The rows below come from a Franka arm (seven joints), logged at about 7 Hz.
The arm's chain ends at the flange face. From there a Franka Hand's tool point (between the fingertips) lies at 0.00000 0.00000 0.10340 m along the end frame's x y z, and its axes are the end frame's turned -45 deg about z.
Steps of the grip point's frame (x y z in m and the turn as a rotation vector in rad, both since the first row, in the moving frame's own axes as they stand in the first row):
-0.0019, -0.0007, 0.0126, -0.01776, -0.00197, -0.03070
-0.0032, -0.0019, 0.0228, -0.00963, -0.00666, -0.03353
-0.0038, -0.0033, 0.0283, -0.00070, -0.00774, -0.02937
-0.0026, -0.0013, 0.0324, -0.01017, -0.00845, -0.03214
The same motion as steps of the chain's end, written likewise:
-0.0030, -0.0006, 0.0126, -0.01395, 0.01117, -0.03070
-0.0038, -0.0003, 0.0228, -0.01152, 0.00210, -0.03353
-0.0045, -0.0003, 0.0283, -0.00597, -0.00498, -0.02937
-0.0029, -0.0004, 0.0324, -0.01317, 0.00122, -0.03214

